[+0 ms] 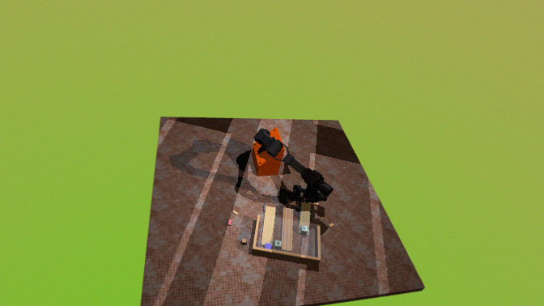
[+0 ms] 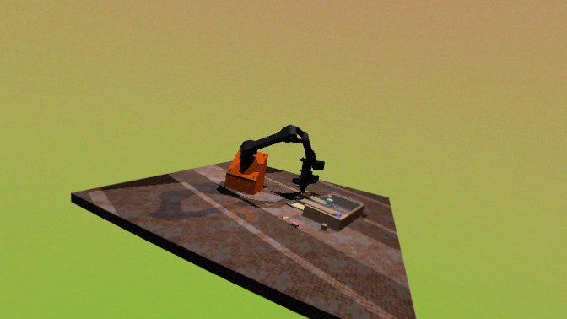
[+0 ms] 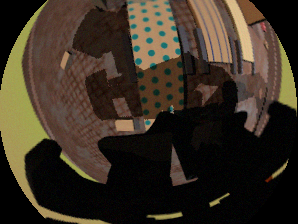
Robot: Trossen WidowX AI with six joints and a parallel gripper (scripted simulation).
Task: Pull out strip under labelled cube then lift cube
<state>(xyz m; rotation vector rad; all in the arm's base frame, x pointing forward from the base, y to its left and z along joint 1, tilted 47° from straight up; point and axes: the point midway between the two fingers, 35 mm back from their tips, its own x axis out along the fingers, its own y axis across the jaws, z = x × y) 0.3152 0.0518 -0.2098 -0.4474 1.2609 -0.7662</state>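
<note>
The dotted strip is 9 cm ahead of my gripper tip and 3 cm to the right of it.
</note>
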